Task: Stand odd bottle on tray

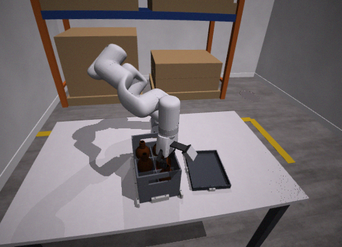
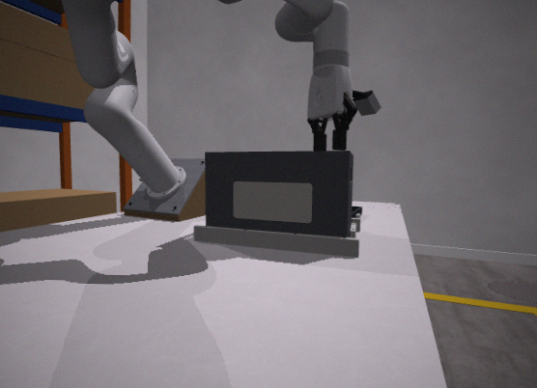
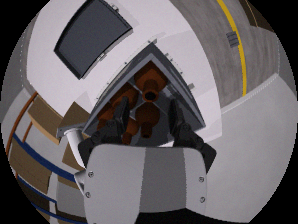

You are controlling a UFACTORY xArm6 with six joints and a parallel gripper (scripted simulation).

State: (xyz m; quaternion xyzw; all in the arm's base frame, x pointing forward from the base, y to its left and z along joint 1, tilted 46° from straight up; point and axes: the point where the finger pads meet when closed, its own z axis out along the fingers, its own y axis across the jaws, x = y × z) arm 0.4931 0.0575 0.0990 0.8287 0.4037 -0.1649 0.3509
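My gripper is now 8 cm past the dark grey crate, 5 cm to the left of it and 12 cm above it. Also, from my hand: glass bottle: 18 cm behind, 2 cm to the right, 11 cm below; dark tray: 9 cm behind, 22 cm to the left, 19 cm below.
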